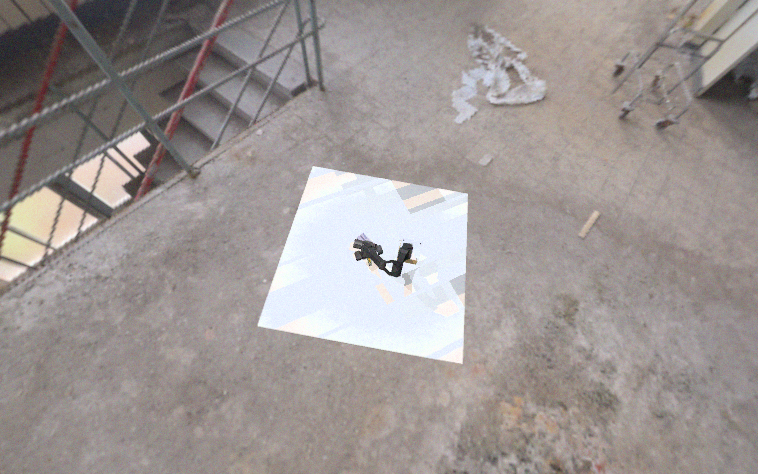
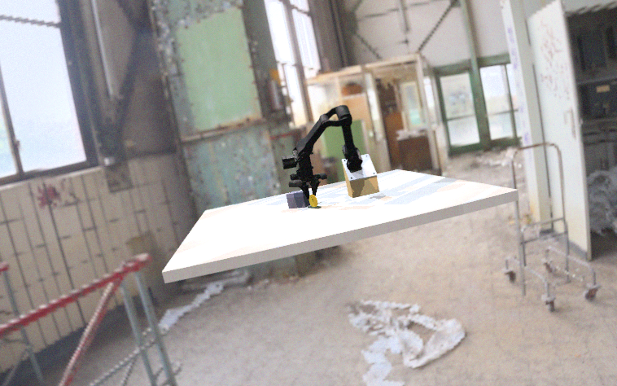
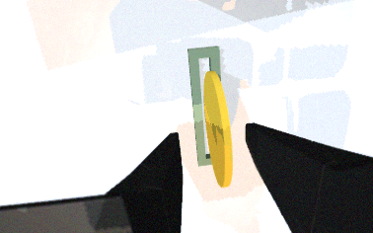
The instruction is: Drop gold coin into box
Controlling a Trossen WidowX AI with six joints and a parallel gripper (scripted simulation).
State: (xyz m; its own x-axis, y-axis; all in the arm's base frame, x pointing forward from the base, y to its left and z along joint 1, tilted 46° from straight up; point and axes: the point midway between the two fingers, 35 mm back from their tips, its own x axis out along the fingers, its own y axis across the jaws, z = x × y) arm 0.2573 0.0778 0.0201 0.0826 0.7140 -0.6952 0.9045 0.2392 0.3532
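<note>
Right now my gripper tip is 10 mm past the gold coin and 20 mm above it.
</note>
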